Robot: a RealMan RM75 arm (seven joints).
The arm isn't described. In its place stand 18 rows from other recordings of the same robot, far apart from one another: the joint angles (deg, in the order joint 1, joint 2, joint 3, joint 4, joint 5, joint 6, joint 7), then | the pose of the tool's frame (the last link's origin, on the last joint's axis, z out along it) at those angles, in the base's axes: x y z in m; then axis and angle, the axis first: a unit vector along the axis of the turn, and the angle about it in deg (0 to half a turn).
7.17 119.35 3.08 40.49 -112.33 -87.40 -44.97 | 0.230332, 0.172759, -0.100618, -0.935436, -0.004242, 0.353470, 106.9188
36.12 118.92 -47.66 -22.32 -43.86 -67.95 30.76 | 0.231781, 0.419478, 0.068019, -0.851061, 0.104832, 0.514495, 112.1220
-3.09 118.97 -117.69 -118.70 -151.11 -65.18 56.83 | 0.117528, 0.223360, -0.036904, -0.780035, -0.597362, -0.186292, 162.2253
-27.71 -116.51 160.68 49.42 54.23 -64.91 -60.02 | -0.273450, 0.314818, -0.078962, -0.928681, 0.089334, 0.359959, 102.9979
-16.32 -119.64 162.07 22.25 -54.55 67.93 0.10 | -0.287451, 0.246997, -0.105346, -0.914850, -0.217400, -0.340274, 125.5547
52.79 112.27 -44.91 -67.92 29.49 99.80 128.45 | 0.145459, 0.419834, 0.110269, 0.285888, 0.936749, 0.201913, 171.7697
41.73 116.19 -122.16 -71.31 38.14 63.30 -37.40 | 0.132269, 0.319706, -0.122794, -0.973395, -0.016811, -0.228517, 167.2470
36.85 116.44 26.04 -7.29 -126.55 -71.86 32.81 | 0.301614, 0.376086, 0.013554, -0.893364, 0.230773, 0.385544, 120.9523
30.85 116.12 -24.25 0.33 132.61 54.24 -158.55 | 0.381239, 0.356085, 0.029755, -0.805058, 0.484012, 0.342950, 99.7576
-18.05 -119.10 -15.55 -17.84 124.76 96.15 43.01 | -0.252670, 0.240239, -0.049954, -0.901249, 0.286739, -0.324856, 103.3642
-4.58 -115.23 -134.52 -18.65 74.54 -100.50 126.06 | -0.350748, 0.191700, 0.034245, -0.837442, -0.276981, -0.471139, 140.8474
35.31 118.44 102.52 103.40 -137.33 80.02 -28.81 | 0.047588, 0.361575, 0.061868, -0.980869, 0.182380, 0.068065, 146.4830
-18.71 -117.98 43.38 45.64 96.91 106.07 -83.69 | -0.260924, 0.273550, 0.046286, -0.904391, -0.204598, -0.374455, 169.6237
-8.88 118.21 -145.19 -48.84 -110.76 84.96 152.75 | 0.310517, 0.179136, -0.009709, -0.815636, 0.385641, 0.431299, 78.3129
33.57 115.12 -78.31 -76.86 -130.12 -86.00 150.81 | 0.157726, 0.358499, 0.010376, -0.925703, 0.376015, -0.041061, 165.1267
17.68 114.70 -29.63 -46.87 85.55 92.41 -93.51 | 0.310899, 0.303238, 0.118945, -0.874289, 0.284479, 0.393307, 143.5355
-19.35 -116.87 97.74 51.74 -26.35 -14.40 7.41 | -0.314610, 0.375536, -0.029030, -0.879384, -0.475404, -0.025996, 121.5710
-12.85 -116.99 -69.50 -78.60 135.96 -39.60 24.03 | -0.202681, 0.313052, -0.081197, -0.935779, -0.351307, -0.030029, 148.4220
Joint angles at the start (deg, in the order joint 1, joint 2, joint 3, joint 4, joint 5, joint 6, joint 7):
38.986, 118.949, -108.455, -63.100, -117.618, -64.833, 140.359
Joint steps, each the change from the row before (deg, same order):
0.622, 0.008, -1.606, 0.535, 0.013, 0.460, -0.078
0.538, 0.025, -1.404, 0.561, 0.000, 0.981, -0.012
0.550, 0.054, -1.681, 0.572, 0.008, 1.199, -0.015
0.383, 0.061, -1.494, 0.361, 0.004, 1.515, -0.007
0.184, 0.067, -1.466, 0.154, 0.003, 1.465, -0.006
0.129, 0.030, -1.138, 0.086, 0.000, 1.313, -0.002
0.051, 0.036, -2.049, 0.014, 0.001, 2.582, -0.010
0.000, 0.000, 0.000, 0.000, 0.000, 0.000, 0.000
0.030, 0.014, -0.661, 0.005, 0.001, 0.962, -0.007
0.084, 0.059, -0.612, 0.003, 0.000, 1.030, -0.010
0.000, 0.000, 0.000, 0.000, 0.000, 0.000, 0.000
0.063, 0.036, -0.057, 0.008, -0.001, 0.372, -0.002
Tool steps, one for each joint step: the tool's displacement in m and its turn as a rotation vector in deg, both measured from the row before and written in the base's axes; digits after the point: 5 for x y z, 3 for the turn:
0.00006, -0.00292, -0.00463, -0.774, -0.965, 1.083
-0.00001, -0.00131, -0.00420, -0.161, -0.642, 0.895
0.00001, -0.00185, -0.00495, -0.165, -0.679, 1.076
-0.00062, -0.00100, -0.00435, 0.255, -0.292, 1.043
-0.00051, -0.00161, -0.00410, 0.236, -0.158, 0.999
-0.00057, -0.00086, -0.00304, 0.344, -0.020, 0.820
-0.00095, -0.00161, -0.00525, 0.795, 0.188, 1.455
0.00000, 0.00000, 0.00000, 0.000, 0.000, 0.000
-0.00056, -0.00027, -0.00170, 0.354, 0.142, 0.509
-0.00126, -0.00008, -0.00181, 0.409, 0.247, 0.556
0.00000, 0.00000, 0.00000, 0.000, 0.000, 0.000
-0.00091, 0.00055, -0.00035, 0.245, 0.191, 0.147

